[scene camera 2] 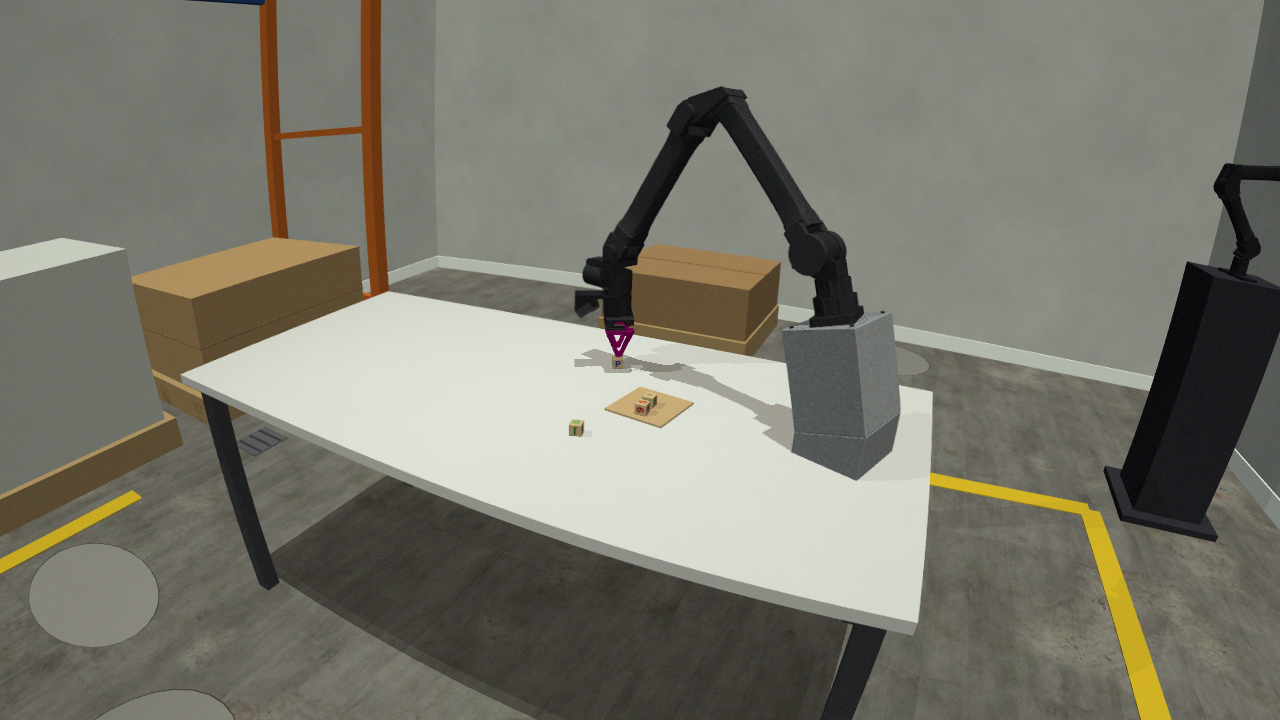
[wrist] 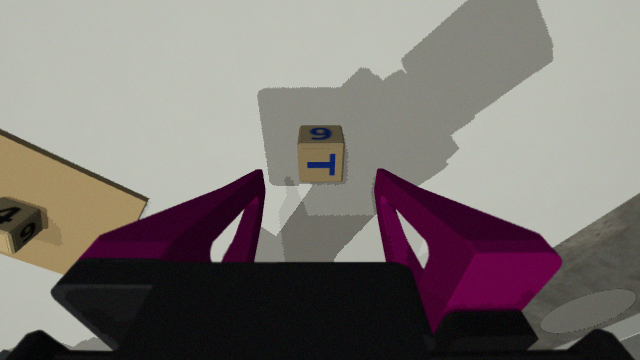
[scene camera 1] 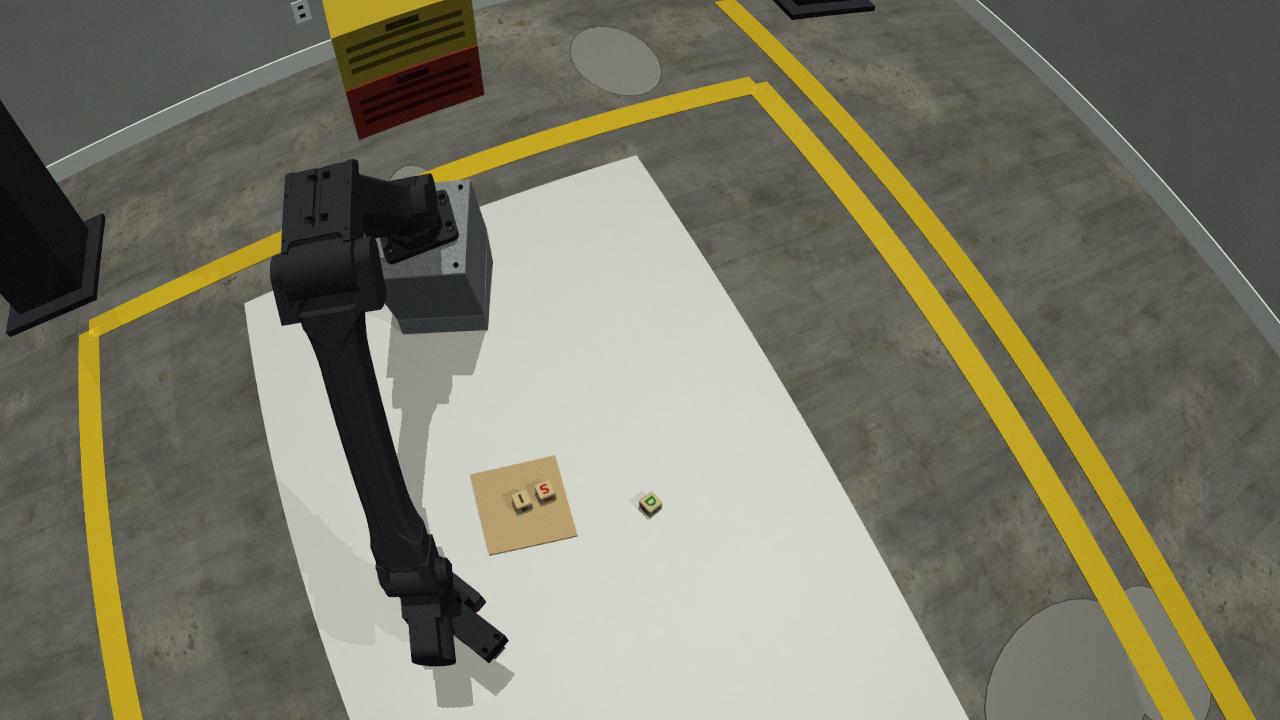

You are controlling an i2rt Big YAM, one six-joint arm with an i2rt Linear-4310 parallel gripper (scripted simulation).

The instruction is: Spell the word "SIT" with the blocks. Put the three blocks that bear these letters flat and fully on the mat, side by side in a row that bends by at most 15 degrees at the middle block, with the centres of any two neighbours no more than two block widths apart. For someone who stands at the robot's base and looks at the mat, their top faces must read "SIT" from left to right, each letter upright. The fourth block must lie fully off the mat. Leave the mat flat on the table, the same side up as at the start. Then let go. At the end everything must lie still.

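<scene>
Tan mat [scene camera 1: 505, 530]. My gripper [scene camera 2: 617, 352], plus the mat [scene camera 2: 668, 407]. Gripper again [wrist: 319, 179], with the mat [wrist: 77, 205].
</scene>
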